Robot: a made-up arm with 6 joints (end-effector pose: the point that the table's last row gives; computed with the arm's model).
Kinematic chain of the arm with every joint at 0, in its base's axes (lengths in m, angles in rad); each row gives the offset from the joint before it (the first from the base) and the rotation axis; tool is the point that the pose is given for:
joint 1: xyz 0 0 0.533 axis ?
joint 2: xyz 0 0 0 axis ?
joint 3: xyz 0 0 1.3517 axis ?
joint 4: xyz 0 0 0 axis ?
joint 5: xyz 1.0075 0 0 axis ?
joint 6: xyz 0 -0.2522 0 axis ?
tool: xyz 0 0 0
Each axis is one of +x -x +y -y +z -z.
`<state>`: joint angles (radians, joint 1 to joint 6).
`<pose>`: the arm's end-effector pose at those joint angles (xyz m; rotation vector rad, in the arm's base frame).
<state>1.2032 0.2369 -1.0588 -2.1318 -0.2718 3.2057</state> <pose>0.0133 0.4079 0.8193 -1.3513 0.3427 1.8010</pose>
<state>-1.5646 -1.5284 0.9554 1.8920 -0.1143 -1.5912</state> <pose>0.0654 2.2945 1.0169 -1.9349 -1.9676 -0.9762</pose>
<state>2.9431 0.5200 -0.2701 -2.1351 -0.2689 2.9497</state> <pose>-1.2318 0.1102 0.8403 0.8119 0.8908 -2.6114</pose>
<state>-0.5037 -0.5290 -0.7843 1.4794 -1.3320 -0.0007</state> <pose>0.3008 -0.1920 1.6885 -1.0777 1.6426 -1.1654</pose>
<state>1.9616 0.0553 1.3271 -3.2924 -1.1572 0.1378</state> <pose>-0.3583 0.2150 2.8566 -0.5266 -0.5554 -1.0207</pose>
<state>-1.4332 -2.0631 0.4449 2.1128 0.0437 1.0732</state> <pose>-0.1634 2.1287 0.3165 0.5304 -0.5080 1.5901</pose>
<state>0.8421 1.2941 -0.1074 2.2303 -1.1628 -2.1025</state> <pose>0.9944 1.3462 -0.0573 -0.8891 0.2893 0.1162</pose>
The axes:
joint 1: +z
joint 2: +y
joint 3: -y
joint 4: -x
joint 5: -y
joint 6: -x

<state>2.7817 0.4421 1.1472 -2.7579 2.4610 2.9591</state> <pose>-1.3990 0.2765 2.3358 -1.8308 0.4884 1.4594</pose>
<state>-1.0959 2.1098 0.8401 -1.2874 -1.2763 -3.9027</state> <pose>0.4986 -1.1240 -1.1948 0.3109 0.4896 0.5568</pose>
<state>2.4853 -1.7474 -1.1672 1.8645 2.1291 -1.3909</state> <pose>0.4470 -0.4364 1.0497 0.0764 0.8486 -1.6159</pose>
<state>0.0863 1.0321 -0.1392 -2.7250 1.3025 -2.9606</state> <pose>1.4328 0.3555 0.2586 -0.7283 2.4209 0.2205</pose>
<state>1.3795 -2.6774 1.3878 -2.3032 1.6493 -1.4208</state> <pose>-0.4246 -1.3053 -1.3664 0.6448 -0.7519 -0.4924</pose>
